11 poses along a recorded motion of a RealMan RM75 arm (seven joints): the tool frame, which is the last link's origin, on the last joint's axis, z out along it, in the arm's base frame.
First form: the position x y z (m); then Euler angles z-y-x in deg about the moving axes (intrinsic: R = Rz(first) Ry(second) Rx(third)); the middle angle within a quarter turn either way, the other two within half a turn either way.
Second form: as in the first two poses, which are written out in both.
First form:
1: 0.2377 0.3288 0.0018 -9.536 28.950 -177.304
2: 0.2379 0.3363 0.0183 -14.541 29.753 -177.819
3: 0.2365 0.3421 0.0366 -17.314 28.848 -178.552
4: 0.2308 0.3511 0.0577 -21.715 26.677 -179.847
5: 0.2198 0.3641 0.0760 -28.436 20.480 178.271
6: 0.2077 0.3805 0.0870 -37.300 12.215 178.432
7: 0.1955 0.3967 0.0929 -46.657 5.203 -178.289
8: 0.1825 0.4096 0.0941 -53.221 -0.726 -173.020
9: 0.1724 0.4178 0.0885 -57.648 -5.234 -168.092
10: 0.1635 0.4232 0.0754 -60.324 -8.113 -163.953
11: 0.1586 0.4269 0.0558 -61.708 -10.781 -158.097
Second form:
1:
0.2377 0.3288 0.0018
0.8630 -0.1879 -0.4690
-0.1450 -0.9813 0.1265
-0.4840 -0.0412 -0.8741

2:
0.2379 0.3363 0.0183
0.8404 -0.2692 -0.4705
-0.2180 -0.9625 0.1613
-0.4963 -0.0330 -0.8675

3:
0.2365 0.3421 0.0366
0.8362 -0.3092 -0.4530
-0.2607 -0.9508 0.1677
-0.4825 -0.0221 -0.8756

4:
0.2308 0.3511 0.0577
0.8301 -0.3711 -0.4161
-0.3306 -0.9286 0.1686
-0.4490 -0.0024 -0.8935

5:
0.2198 0.3641 0.0760
0.8238 -0.4667 -0.3219
-0.4461 -0.8840 0.1400
-0.3499 0.0283 -0.9364

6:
0.2077 0.3805 0.0870
0.7775 -0.6012 -0.1848
-0.5923 -0.7987 0.1064
-0.2116 0.0267 -0.9770

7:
0.1955 0.3967 0.0929
0.6835 -0.7288 -0.0405
-0.7243 -0.6841 0.0864
-0.0907 -0.0297 -0.9954

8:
0.1825 0.4096 0.0941
0.5987 -0.7941 0.1049
-0.8009 -0.5955 0.0627
0.0127 -0.1215 -0.9925

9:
0.1724 0.4178 0.0885
0.5329 -0.8165 0.2221
-0.8413 -0.5395 0.0350
0.0912 -0.2055 -0.9744

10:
0.1635 0.4232 0.0754
0.4901 -0.8157 0.3073
-0.8601 -0.5097 0.0190
0.1411 -0.2737 -0.9514

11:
0.1586 0.4269 0.0558
0.4656 -0.7839 0.4107
-0.8650 -0.5012 0.0240
0.1871 -0.3665 -0.9114

